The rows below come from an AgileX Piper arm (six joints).
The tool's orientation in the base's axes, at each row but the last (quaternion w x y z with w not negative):
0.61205 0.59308 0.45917 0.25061
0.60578 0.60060 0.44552 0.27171
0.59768 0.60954 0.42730 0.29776
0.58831 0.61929 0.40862 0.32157
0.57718 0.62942 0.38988 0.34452
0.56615 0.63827 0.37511 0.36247
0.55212 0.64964 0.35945 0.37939
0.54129 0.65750 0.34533 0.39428
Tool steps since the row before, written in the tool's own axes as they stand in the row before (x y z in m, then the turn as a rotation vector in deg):
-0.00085 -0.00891 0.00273 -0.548 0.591 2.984
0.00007 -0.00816 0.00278 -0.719 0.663 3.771
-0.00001 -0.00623 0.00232 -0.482 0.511 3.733
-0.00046 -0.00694 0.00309 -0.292 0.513 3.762
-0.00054 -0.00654 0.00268 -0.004 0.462 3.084
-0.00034 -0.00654 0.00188 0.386 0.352 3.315
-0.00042 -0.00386 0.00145 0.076 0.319 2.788
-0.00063 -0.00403 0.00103 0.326 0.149 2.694
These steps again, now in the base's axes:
-0.00016 -0.00360 -0.00864 2.457 -1.845 0.337
0.00076 -0.00236 -0.00826 3.075 -2.366 0.350
0.00099 -0.00160 -0.00637 3.126 -2.152 0.170
0.00162 -0.00203 -0.00715 3.239 -1.997 0.153
0.00151 -0.00151 -0.00676 2.767 -1.430 0.163
0.00107 -0.00064 -0.00670 3.142 -1.178 0.046
0.00091 -0.00051 -0.00401 2.531 -1.214 0.037
0.00053 -0.00030 -0.00416 2.555 -0.923 -0.084

